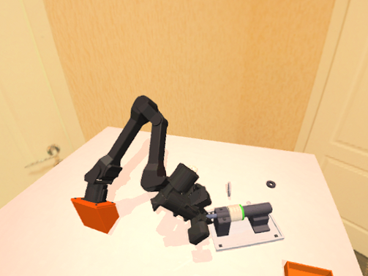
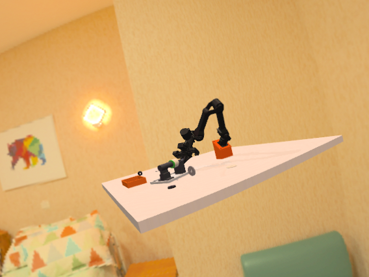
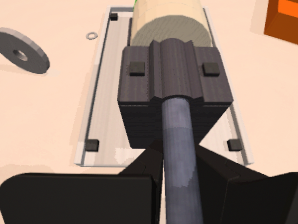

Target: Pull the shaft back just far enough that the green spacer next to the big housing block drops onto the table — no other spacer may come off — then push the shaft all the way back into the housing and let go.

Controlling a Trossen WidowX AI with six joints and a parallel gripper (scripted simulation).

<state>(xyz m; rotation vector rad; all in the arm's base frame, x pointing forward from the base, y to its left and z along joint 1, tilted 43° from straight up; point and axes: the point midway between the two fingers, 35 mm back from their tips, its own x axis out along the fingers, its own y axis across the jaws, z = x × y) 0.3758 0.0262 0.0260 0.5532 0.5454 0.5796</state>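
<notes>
My gripper tip is now 40 mm short of the grey shaft, 20 mm to the right of it and 20 mm below it. The rest, counted from my gripper tip: grey washer (180 mm to the left, 50 mm ahead, 30 mm below); then orange tray (280 mm ahead, 180 mm to the right, 50 mm below); then green spacer (90 mm ahead, 30 mm to the left, 20 mm above).
</notes>
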